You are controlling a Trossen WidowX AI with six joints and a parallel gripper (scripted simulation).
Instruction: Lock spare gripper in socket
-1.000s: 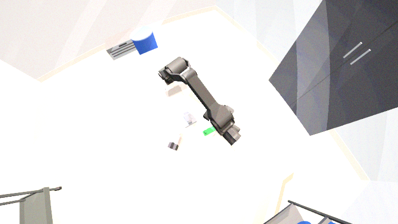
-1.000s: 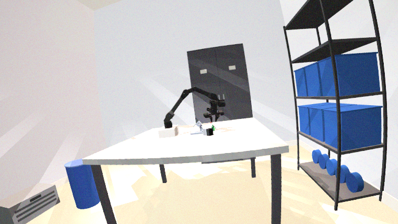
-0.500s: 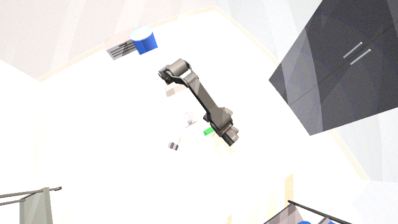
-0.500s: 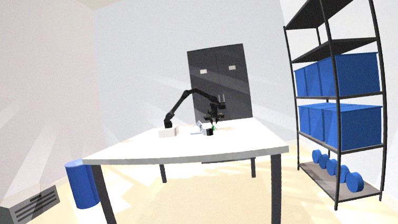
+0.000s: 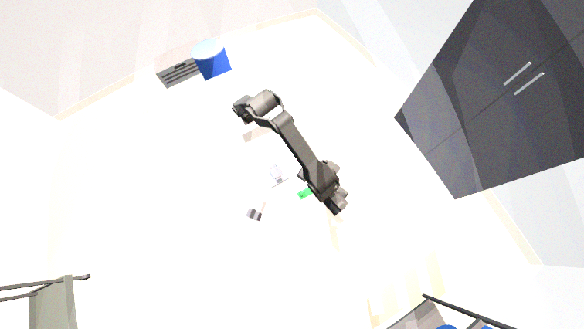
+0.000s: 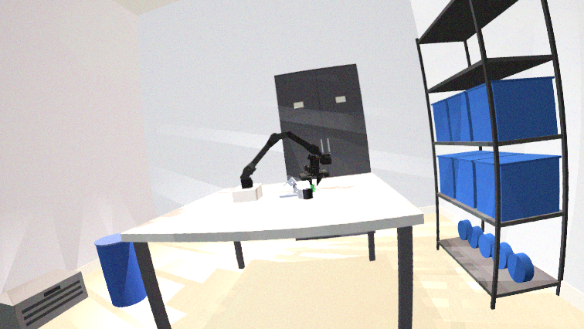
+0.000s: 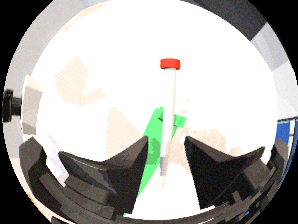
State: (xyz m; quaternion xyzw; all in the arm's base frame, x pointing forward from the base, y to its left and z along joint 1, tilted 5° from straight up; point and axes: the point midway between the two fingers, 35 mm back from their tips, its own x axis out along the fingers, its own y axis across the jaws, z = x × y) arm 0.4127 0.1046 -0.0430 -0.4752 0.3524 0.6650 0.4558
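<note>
The translucent green bar lies 10 mm behind my gripper tip, 40 mm to the right of it and 10 mm above it. The rest, counted from my gripper tip: spare gripper: 60 mm behind, 270 mm to the right, 10 mm above; mount: 140 mm behind, 140 mm to the right, 30 mm above.
</note>
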